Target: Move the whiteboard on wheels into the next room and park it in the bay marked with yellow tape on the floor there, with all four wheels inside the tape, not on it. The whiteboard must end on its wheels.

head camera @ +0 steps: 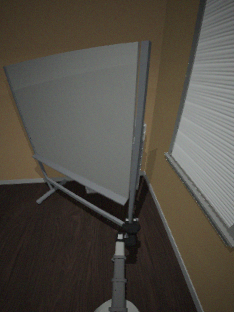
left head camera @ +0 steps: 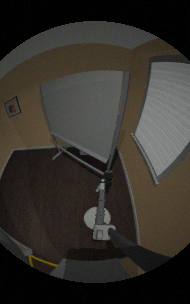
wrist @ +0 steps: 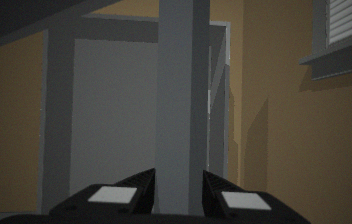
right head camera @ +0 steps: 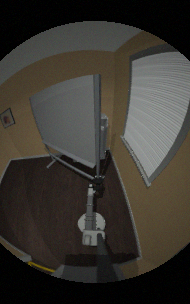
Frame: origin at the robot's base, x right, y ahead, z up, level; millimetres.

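Seen in the pictures: gripper, fingertip midpoint: [head camera: 130, 213] [left head camera: 107, 167] [wrist: 178, 184] [right head camera: 97, 172].
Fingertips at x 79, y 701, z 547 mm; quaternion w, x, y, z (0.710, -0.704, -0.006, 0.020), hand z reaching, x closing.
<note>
A point is followed by its place in that frame.
The whiteboard [head camera: 80, 115] {z 1299, x -267, y 877 mm} [left head camera: 82, 115] {z 1196, x -260, y 873 mm} [right head camera: 65, 120] {z 1230, x -252, y 869 mm} stands upright on its frame, angled toward the right wall, its near end close to that wall. Its left foot [head camera: 46, 194] {z 75, x -1082, y 1211 mm} rests on the floor; the wheels are too small or hidden to make out. My gripper [head camera: 131, 227] [left head camera: 108, 175] [right head camera: 99, 179] [wrist: 178, 184] {z 547, x 78, y 701 mm} is shut on the near upright post [wrist: 174, 90] {z 620, x 74, y 687 mm}, low on the frame, with a finger on either side. Yellow tape [left head camera: 45, 261] [right head camera: 41, 267] shows at the lower left, beyond a wall end; most of the bay is hidden.
A grey framed panel [right head camera: 104, 137] {z 550, x 231, y 1555 mm} [wrist: 115, 100] {z 681, x -322, y 1657 mm} stands behind the whiteboard near the corner. A window with blinds [head camera: 210, 100] {z 1402, x 542, y 926 mm} [left head camera: 167, 110] {z 1438, x 565, y 776 mm} [right head camera: 155, 110] {z 1421, x 575, y 710 mm} and a protruding sill [head camera: 197, 195] {z 805, x 547, y 687 mm} is on the right wall. A picture [left head camera: 12, 106] {z 1455, x -2167, y 1397 mm} [right head camera: 7, 118] {z 1425, x -2153, y 1400 mm} hangs at left.
</note>
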